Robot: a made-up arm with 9 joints.
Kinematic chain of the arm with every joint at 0, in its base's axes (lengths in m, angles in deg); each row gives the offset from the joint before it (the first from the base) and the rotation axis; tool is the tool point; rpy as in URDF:
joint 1: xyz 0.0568 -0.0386 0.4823 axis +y
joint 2: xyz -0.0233 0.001 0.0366 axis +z
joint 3: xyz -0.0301 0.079 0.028 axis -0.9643 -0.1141 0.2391
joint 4: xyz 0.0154 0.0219 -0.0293 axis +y
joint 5: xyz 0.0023 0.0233 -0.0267 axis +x
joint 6: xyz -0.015 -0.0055 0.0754 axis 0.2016 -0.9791 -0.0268
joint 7: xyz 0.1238 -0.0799 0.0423 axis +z
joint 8: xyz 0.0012 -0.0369 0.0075 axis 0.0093 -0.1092 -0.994
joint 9: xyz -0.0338 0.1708 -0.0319 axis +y
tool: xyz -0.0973 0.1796 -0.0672 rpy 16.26 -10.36 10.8
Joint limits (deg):
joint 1: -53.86..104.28
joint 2: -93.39..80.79
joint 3: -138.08..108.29
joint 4: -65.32..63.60
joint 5: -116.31..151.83
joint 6: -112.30..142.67
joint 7: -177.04..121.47
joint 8: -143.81..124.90
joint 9: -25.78..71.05
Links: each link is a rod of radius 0.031 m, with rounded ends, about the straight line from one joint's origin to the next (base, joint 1, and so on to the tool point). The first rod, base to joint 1, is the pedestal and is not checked.
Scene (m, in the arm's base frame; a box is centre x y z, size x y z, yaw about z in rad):
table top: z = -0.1
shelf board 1: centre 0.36 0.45 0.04 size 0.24 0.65 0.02 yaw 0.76
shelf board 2: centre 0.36 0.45 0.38 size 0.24 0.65 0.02 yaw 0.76
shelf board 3: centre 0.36 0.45 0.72 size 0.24 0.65 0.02 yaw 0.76
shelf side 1: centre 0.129 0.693 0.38 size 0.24 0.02 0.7 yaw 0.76
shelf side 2: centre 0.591 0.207 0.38 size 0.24 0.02 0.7 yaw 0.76
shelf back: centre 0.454 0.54 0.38 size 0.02 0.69 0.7 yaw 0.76
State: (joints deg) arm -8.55 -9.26 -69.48 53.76 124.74 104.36 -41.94 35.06 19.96
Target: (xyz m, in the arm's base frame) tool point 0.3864 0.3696 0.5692
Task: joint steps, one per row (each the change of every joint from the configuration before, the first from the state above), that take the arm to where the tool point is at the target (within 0.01 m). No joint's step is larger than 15 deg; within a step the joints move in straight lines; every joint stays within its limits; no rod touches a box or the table.
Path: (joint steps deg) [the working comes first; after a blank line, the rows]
Joints at the target: -37.76 -54.71 -101.09 31.98 141.24 74.18 -39.90 30.58 10.86
Straight joint move there: touches shelf board 2.

1: -11.33 -12.48 -11.99 -5.10 6.39 -7.68 6.57 -7.49 -1.84
2: -11.32 -12.48 -12.00 -5.10 6.40 -7.67 6.57 -7.49 -1.83
3: -11.33 -12.48 -11.99 -5.10 6.39 -7.68 6.58 -7.49 -1.84
4: -11.33 -12.49 -11.99 -5.10 6.40 -7.67 6.57 -7.49 -1.83
5: 8.05 2.24 8.18 -0.69 -4.54 0.26 -12.12 12.74 -0.88
6: 8.05 2.24 8.18 -0.69 -4.54 0.26 -12.13 12.74 -0.88

